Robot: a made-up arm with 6 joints. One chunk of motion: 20 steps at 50 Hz.
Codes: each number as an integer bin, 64 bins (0 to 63) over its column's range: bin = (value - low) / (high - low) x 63, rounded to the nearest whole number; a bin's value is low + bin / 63 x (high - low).
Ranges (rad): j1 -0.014..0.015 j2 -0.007..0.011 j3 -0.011..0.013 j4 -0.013..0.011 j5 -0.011..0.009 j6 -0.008..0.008
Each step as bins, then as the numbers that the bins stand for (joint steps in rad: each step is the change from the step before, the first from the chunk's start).
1 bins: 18 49 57 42 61 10
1 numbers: -0.00571 0.00700 0.01071 0.00300 0.00837 -0.00546
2 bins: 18 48 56 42 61 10
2 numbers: -0.00571 0.00671 0.01033 0.00300 0.00837 -0.00546
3 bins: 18 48 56 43 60 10
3 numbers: -0.00571 0.00671 0.01033 0.00338 0.00805 -0.00546
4 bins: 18 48 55 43 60 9
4 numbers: -0.00571 0.00671 0.00995 0.00338 0.00805 -0.00571
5 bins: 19 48 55 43 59 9
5 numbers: -0.00525 0.00671 0.00995 0.00338 0.00773 -0.00571
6 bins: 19 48 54 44 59 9
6 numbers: -0.00525 0.00671 0.00957 0.00376 0.00773 -0.00571
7 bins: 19 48 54 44 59 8
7 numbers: -0.00525 0.00671 0.00957 0.00376 0.00773 -0.00597
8 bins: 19 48 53 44 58 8
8 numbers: -0.00525 0.00671 0.00919 0.00376 0.00741 -0.00597
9 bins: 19 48 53 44 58 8
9 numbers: -0.00525 0.00671 0.00919 0.00376 0.00741 -0.00597
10 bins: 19 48 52 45 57 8
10 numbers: -0.00525 0.00671 0.00881 0.00414 0.00710 -0.00597
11 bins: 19 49 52 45 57 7
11 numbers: -0.00525 0.00700 0.00881 0.00414 0.00710 -0.00622
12 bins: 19 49 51 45 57 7
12 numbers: -0.00525 0.00700 0.00843 0.00414 0.00710 -0.00622
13 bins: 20 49 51 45 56 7
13 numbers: -0.00479 0.00700 0.00843 0.00414 0.00678 -0.00622
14 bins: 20 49 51 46 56 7
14 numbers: -0.00479 0.00700 0.00843 0.00452 0.00678 -0.00622
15 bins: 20 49 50 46 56 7
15 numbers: -0.00479 0.00700 0.00805 0.00452 0.00678 -0.00622
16 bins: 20 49 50 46 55 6
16 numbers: -0.00479 0.00700 0.00805 0.00452 0.00646 -0.00648
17 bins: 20 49 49 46 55 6
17 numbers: -0.00479 0.00700 0.00767 0.00452 0.00646 -0.00648
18 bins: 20 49 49 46 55 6
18 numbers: -0.00479 0.00700 0.00767 0.00452 0.00646 -0.00648
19 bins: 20 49 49 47 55 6
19 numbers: -0.00479 0.00700 0.00767 0.00490 0.00646 -0.00648
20 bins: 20 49 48 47 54 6
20 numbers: -0.00479 0.00700 0.00729 0.00490 0.00614 -0.00648
